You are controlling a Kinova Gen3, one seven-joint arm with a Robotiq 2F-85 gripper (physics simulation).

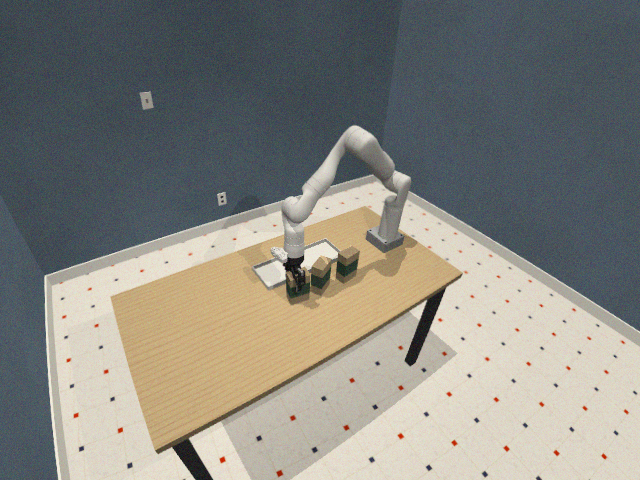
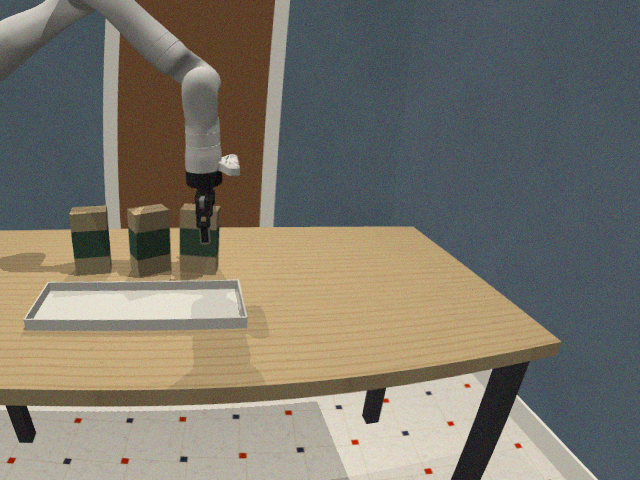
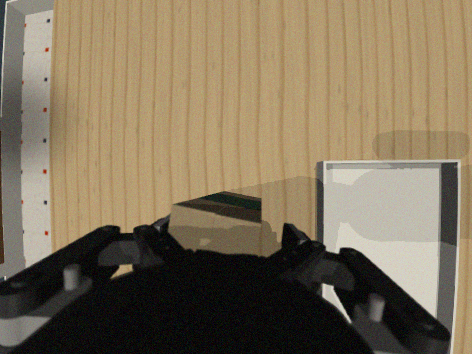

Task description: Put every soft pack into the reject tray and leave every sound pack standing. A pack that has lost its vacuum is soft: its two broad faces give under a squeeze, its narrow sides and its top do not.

In view: my gripper [image 2: 207,234] and a white reject tray [image 2: 203,304].
The white reject tray also shows in image 1 [image 1: 271,273] and in image 3 [image 3: 401,214]. My gripper shows as well in image 3 [image 3: 231,229].
